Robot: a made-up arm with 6 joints.
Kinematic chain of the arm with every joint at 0, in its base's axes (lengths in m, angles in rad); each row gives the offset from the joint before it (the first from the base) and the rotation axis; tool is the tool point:
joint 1: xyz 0 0 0.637 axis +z
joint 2: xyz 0.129 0 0 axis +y
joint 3: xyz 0 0 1.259 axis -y
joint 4: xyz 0 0 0.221 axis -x
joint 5: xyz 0.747 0 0 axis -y
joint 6: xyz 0.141 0 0 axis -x
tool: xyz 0 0 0
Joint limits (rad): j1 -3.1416..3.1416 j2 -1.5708..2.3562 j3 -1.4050..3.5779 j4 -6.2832..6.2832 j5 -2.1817..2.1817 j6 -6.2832..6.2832
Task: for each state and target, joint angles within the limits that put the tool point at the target. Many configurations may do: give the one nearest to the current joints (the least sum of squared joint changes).
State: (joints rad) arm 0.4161 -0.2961 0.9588 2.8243 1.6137 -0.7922
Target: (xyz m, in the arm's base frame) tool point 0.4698 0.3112 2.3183
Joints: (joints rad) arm 0.5112 -0.1280 0.3824 2.8399 1.6962 -0.7922
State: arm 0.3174 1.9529 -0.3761 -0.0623 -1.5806 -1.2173
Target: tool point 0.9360 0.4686 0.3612
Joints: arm 0.4543 1.2382 -0.8198 -0.0733 -1.6601 -1.2173
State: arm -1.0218 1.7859 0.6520 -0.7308 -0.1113 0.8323
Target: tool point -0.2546 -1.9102 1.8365
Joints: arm -1.7037 0.8915 1.1115 -0.7310 -0.0091 0.8323
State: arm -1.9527 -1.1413 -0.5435 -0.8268 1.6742 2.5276
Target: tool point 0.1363 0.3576 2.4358
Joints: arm -2.1560 -0.6405 0.2086 -0.6396 1.4945 2.5276
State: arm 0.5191 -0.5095 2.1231 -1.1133 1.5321 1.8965
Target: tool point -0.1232 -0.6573 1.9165
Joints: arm 1.1962 -0.0012 2.7457 -1.1149 1.6782 1.8965
